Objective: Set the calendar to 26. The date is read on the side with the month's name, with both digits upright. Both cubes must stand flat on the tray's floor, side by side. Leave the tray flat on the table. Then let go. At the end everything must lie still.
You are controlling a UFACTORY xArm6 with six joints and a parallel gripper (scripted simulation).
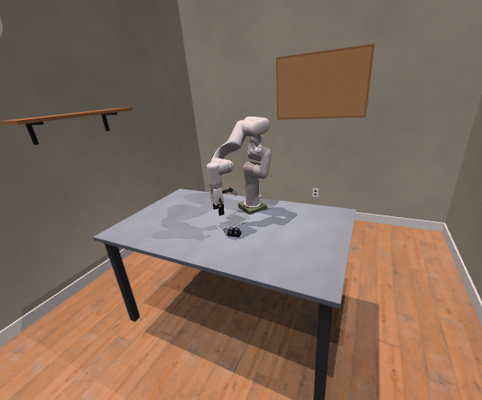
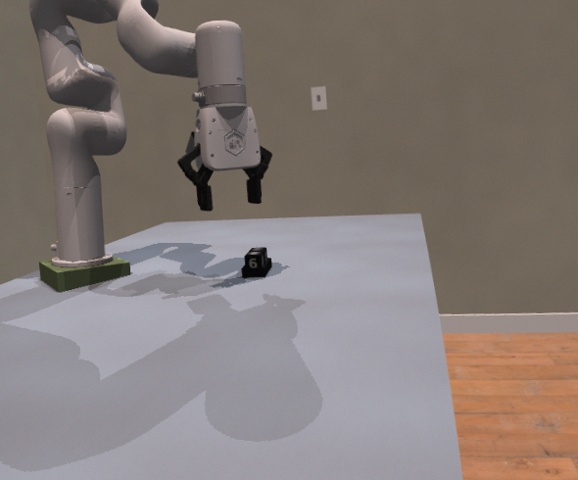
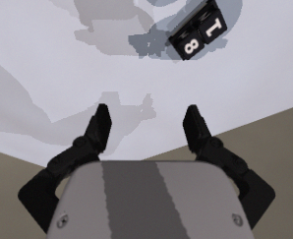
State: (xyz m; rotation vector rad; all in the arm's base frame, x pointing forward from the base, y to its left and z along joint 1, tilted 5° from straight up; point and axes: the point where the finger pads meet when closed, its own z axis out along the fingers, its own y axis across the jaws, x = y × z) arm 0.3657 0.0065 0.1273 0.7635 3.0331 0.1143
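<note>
Right now my hand is 1 cm past the black cube, 7 cm to the right of it and 12 cm above it. Also, from my hand: black calendar tray 1 cm behind, 9 cm to the left, 14 cm below.
</note>
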